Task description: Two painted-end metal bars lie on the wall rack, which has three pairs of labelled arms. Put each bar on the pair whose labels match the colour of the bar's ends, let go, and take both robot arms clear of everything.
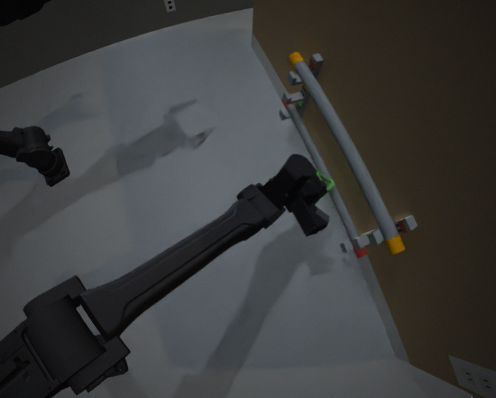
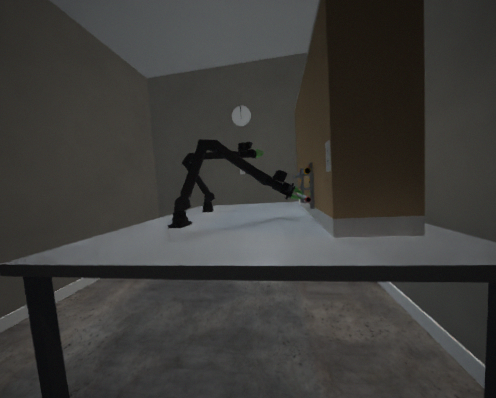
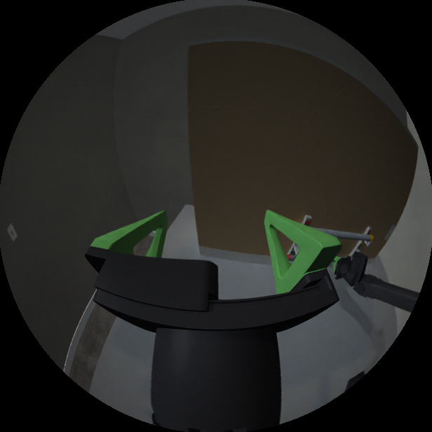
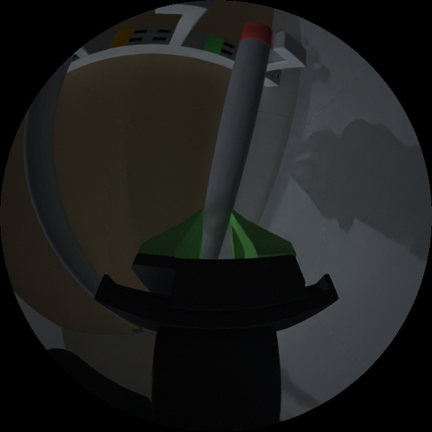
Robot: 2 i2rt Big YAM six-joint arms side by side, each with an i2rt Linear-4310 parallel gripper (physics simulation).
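Frame: origin at the left arm's base, x back, y right, z up, level; centimetres.
Seen in the pictures: left gripper, fingertip midpoint: (image 2: 263, 153); right gripper, fingertip midpoint: (image 1: 330, 185); left arm's base, link origin: (image 1: 55, 167) (image 2: 208, 211); right arm's base, link origin: (image 2: 180, 225).
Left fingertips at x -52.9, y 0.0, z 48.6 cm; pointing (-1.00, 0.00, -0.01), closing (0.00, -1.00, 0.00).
Offsets run from my left fingertips to a thing's top centre. "spot": to the spot under its first point. Level surfaces: height alone.
The orange-ended bar {dx -16.4, dy +51.3, dz -20.4 cm} (image 1: 348, 150) (image 2: 307, 170) (image 3: 340, 234) (image 4: 40, 135) lies on the top pair of arms of the wall rack {spot: dx -22.7, dy +32.9, dz -17.4 cm} (image 1: 317, 58) (image 3: 307, 220), beside red labels. The red-ended bar {dx -16.1, dy +51.8, dz -35.9 cm} (image 1: 310, 145) (image 2: 307, 199) (image 4: 235, 140) is at the lowest pair, by the green label (image 4: 214, 44); an orange label (image 4: 121, 37) marks the middle pair. My right gripper (image 1: 331, 184) (image 2: 300, 194) (image 4: 216, 215) is shut on the red-ended bar near its middle. Whether that bar still touches its arms is hard to tell. My left gripper (image 2: 259, 153) (image 3: 215, 215) is open and empty, away from the rack.
The brown wall (image 1: 440, 150) (image 3: 250, 150) stands behind the rack, with a pale skirting (image 1: 382, 305) at its foot. The white table top {dz -48.6 cm} (image 1: 200, 200) (image 2: 240, 240) lies below both arms. The orange-ended bar runs above the held bar, close to the right gripper.
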